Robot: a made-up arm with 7 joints.
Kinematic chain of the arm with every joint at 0, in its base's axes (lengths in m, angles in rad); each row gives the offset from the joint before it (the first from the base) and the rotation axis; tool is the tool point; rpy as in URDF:
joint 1: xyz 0 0 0.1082 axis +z
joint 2: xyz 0 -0.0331 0.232 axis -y
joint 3: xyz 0 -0.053 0.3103 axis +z
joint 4: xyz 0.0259 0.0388 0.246 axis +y
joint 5: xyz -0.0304 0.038 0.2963 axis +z
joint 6: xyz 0 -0.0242 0.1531 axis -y
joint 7: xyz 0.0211 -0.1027 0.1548 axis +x
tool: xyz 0 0 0 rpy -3.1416 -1.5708 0
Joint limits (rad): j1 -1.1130..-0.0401 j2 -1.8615..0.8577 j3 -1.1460..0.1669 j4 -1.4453..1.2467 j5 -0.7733..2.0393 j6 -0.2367..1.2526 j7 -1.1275..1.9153
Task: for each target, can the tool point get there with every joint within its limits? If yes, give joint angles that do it. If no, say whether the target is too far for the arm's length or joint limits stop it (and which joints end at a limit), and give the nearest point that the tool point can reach.
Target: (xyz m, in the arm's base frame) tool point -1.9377 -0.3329 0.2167
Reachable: no: too far | nearest point -0.9895 -0.1355 0.5273 | short by 1.017 m
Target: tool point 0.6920 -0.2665 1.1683
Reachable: yes | joints -0.4720 -0.9001 -0.9179 -0.3314 0.0342 0.5026 -0.5251
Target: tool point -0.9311 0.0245 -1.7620
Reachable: no: too far | nearest point -0.0603 -0.5445 -0.4286 | short by 1.691 m
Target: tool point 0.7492 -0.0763 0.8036
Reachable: yes | joints -0.5719 -1.3775 -1.0405 -1.2215 0.6098 0.5695 -0.4828
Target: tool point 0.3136 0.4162 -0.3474
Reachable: no: joint limits stop it (at a limit: joint 1, joint 2, joint 3, joint 4, joint 6) | nearest point 0.5014 0.1730 -0.4039 | short by 0.312 m
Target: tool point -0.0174 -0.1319 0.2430
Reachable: no: joint limits stop it (at a limit: joint 1, joint 2, joint 3, joint 4, joint 6) | nearest point 0.5593 -0.2030 0.3677 | short by 0.594 m
